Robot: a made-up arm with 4 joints. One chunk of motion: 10 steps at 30 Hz.
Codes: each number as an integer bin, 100 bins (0 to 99) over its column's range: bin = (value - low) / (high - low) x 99, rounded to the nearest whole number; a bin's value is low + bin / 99 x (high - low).
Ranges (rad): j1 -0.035..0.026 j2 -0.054..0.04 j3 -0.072..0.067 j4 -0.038..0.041
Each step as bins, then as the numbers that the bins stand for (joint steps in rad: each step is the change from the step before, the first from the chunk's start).
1 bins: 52 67 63 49
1 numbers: -0.00296 0.00962 0.01645 0.00110
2 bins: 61 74 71 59
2 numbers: 0.00259 0.01626 0.02769 0.00908
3 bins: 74 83 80 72
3 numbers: 0.01060 0.02481 0.04032 0.01945
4 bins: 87 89 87 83
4 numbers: 0.01861 0.03051 0.05015 0.02823
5 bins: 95 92 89 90
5 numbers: 0.02354 0.03335 0.05296 0.03382
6 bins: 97 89 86 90
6 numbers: 0.02477 0.03051 0.04875 0.03382
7 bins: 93 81 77 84
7 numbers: 0.02230 0.02291 0.03611 0.02903
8 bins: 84 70 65 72
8 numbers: 0.01676 0.01246 0.01926 0.01945
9 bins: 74 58 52 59
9 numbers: 0.01060 0.00107 0.00101 0.00908
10 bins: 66 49 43 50
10 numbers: 0.00567 -0.00747 -0.01163 0.00190
